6 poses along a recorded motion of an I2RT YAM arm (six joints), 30 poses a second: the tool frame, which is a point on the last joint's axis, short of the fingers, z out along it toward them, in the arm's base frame.
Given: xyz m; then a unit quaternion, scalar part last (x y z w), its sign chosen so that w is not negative.
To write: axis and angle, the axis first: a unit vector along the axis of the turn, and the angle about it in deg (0 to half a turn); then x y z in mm. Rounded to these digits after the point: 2 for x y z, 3 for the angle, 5 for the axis.
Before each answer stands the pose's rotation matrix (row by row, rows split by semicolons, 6 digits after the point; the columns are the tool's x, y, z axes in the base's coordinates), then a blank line. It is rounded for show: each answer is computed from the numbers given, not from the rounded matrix.
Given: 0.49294, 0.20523, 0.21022, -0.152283, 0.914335, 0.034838, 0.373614
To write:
-0.674445 -0.304507 0.672606; -0.252443 0.951192 0.177497; -0.693827 -0.050083 -0.718398

-0.16417, 0.98572, 0.03756, 136.123, 492.94, 205.23, 210.22
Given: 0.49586, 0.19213, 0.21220, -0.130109, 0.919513, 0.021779, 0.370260
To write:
-0.691958 -0.255402 0.675251; -0.223146 0.965195 0.136401; -0.686586 -0.056296 -0.724866

-0.14006, 0.98986, 0.02345, 136.537, 495.86, 192.13, 212.20
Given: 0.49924, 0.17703, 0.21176, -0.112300, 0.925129, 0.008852, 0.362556
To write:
-0.711884 -0.214203 0.668834; -0.201365 0.974621 0.097809; -0.672810 -0.065052 -0.736950

-0.12050, 0.99267, 0.00950, 137.485, 499.24, 177.03, 211.76
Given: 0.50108, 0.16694, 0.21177, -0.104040, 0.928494, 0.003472, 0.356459
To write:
-0.724225 -0.195676 0.661217; -0.190726 0.978327 0.080619; -0.662662 -0.067724 -0.745850

-0.11135, 0.99377, 0.00372, 138.234, 501.08, 166.94, 211.77
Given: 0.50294, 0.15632, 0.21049, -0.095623, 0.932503, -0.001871, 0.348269
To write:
-0.739130 -0.177034 0.649881; -0.179641 0.981705 0.063116; -0.649166 -0.070094 -0.757411

-0.10201, 0.99478, -0.00200, 139.237, 502.94, 156.32, 210.49
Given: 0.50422, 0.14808, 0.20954, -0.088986, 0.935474, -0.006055, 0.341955
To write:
-0.750297 -0.162347 0.640858; -0.170629 0.984090 0.049530; -0.638702 -0.072187 -0.766060

-0.09469, 0.99549, -0.00644, 140.008, 504.22, 148.08, 209.54
